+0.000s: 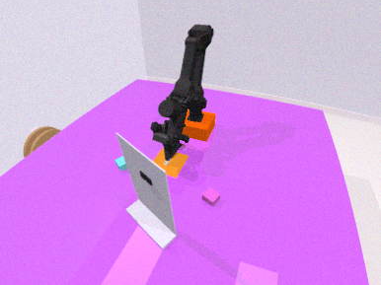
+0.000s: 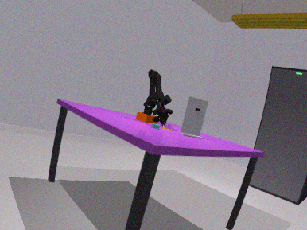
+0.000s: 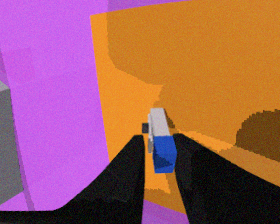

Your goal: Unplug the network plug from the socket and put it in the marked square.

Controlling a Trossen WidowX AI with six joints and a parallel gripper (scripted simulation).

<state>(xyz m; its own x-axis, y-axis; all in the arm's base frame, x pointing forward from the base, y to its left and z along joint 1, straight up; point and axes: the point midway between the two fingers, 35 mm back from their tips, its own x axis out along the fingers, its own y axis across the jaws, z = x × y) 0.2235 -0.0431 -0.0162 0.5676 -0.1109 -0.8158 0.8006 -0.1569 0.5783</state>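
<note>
Now: gripper tip right at the network plug. The rest, counted from my gripper tip: grey upright panel (23 cm ahead, 5 cm to the left, 11 cm above); orange marked square (1 cm behind, 2 cm below); thin pale tab (1 cm ahead, 1 cm below).
</note>
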